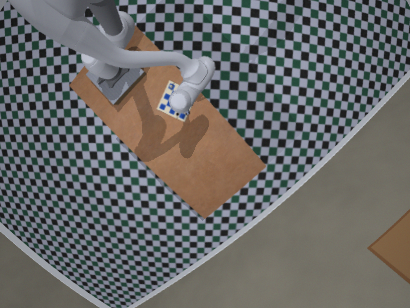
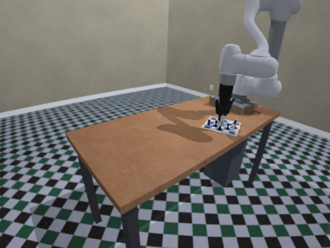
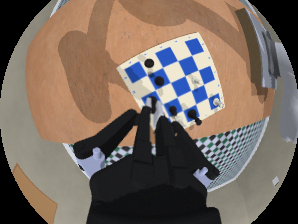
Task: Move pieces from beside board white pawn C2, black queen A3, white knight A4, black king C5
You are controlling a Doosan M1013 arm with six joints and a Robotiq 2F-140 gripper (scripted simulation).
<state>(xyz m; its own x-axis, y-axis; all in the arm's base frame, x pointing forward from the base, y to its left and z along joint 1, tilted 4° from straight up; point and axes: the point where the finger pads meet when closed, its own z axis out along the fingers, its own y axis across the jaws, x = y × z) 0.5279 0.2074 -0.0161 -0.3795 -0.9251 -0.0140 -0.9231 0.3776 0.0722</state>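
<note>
My gripper is now 30 mm above the black chess piece. Round my hand: blue-and-white chessboard: 70 mm behind, 60 mm below, 30 mm to the right; small white piece: 110 mm behind, 50 mm below, 40 mm to the right; white knight: 70 mm behind, 60 mm to the left, 50 mm below.
</note>
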